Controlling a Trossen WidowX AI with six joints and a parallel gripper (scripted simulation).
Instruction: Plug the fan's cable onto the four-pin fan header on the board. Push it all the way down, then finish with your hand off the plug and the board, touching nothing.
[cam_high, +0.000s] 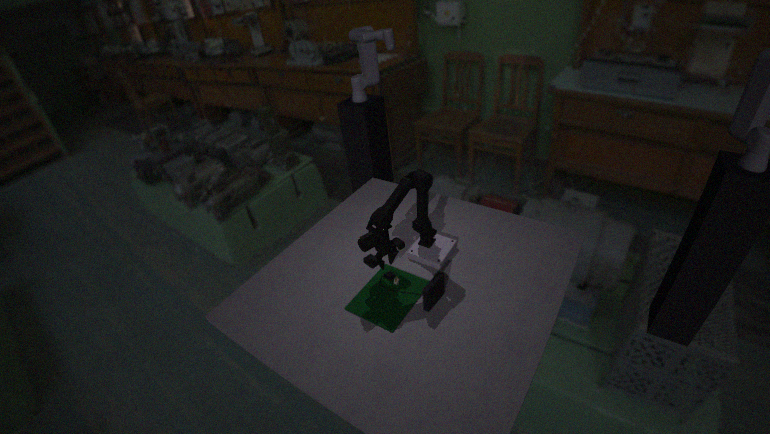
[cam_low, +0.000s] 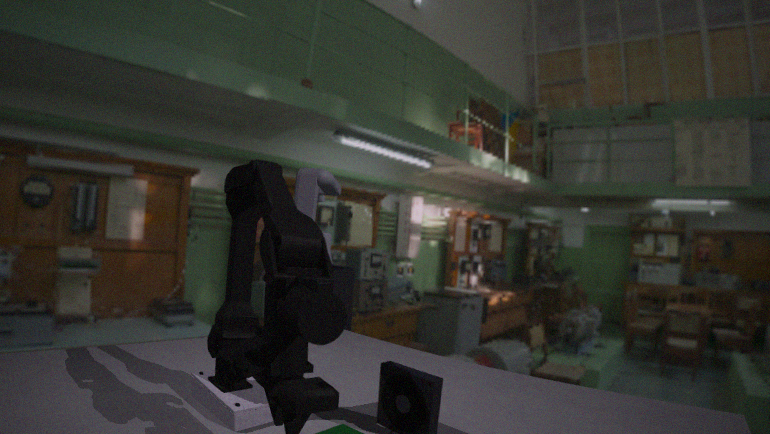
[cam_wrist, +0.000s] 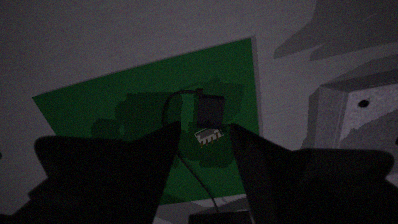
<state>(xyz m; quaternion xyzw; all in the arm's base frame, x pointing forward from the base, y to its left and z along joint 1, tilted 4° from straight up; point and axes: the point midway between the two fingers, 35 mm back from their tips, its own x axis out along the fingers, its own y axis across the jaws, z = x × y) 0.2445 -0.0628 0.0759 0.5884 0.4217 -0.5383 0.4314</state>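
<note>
Now: the dark plug 10 mm to the left of my gripper tip and 60 mm below it. From my gripper tip the other things lie so: black fan: 20 mm ahead, 240 mm to the left, 10 mm below; then green board: 90 mm ahead, 60 mm to the left, 80 mm below.
</note>
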